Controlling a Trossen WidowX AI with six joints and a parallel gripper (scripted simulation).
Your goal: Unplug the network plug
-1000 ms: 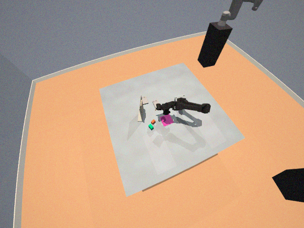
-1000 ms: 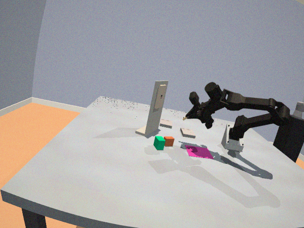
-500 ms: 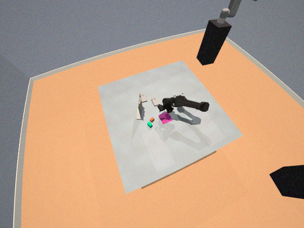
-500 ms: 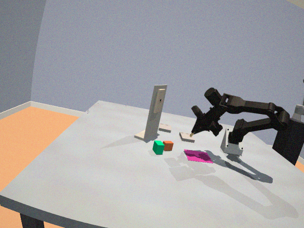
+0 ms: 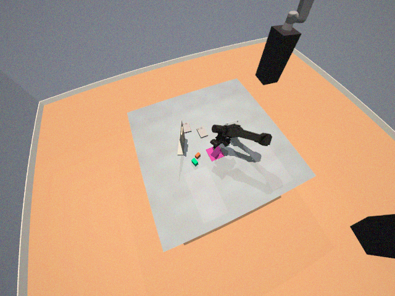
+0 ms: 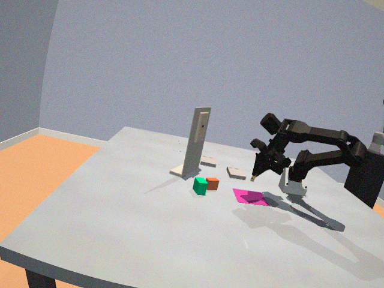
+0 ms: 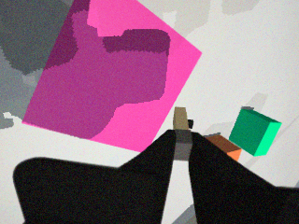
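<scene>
Now: gripper tip 1 cm past the marked square, 1 cm to the right of it and 8 cm above it. The rest, counted from my gripper tip: network plug: right at my gripper tip; brown cube: 14 cm ahead, 1 cm to the right, 6 cm below; green cube: 18 cm ahead, 4 cm to the left, 6 cm below.
</scene>
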